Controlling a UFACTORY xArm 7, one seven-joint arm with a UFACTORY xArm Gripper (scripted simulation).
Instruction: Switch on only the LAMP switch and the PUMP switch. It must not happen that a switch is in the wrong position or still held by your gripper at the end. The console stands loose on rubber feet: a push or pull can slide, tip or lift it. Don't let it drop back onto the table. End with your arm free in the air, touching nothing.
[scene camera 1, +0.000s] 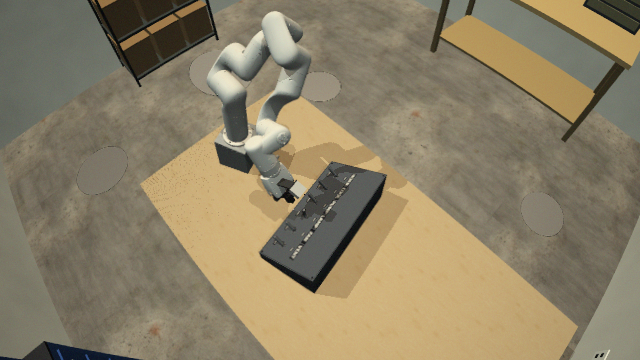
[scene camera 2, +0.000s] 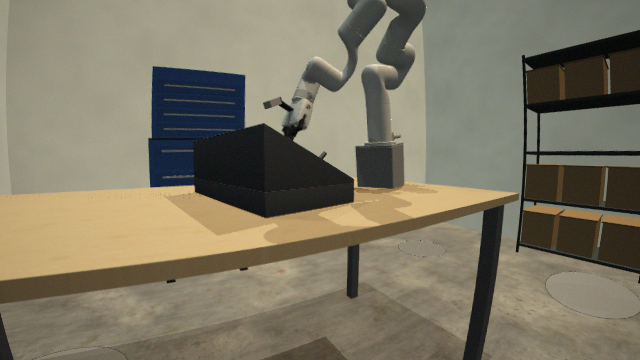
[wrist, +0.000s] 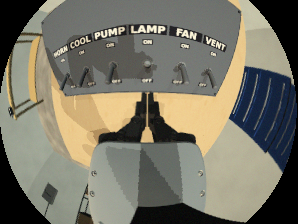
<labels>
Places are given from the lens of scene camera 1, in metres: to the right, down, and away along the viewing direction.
my gripper (scene camera 1: 291, 201): -0.11, 0.08, 1.34
black wedge-shaped console (scene camera 1: 335, 203): 0.06, 0.09, 1.36
</labels>
